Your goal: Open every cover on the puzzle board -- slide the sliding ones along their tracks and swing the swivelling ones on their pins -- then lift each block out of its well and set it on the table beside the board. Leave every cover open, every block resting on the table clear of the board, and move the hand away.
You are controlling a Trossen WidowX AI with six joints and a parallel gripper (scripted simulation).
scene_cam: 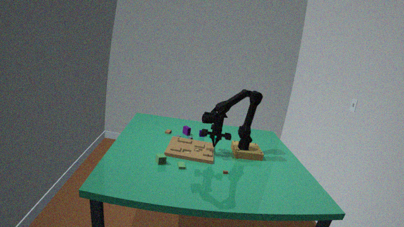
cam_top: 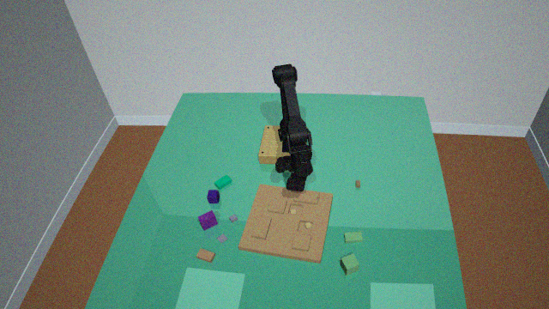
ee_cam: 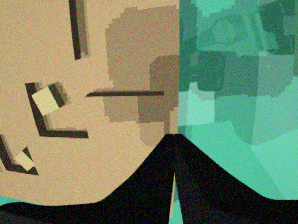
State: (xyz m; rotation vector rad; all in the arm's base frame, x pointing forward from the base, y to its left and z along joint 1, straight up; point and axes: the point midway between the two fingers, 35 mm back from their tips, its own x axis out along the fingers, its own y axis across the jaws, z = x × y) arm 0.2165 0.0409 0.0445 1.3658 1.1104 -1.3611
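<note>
My gripper tip is 130 mm short of the tan puzzle board, 50 mm to the left of it and 40 mm above it. The rest, counted from my gripper tip: teal block 320 mm to the right, 70 mm behind, 50 mm below; then orange block 340 mm to the right, 280 mm ahead, 50 mm below; then purple cube 350 mm to the right, 40 mm below, 20 mm ahead.
</note>
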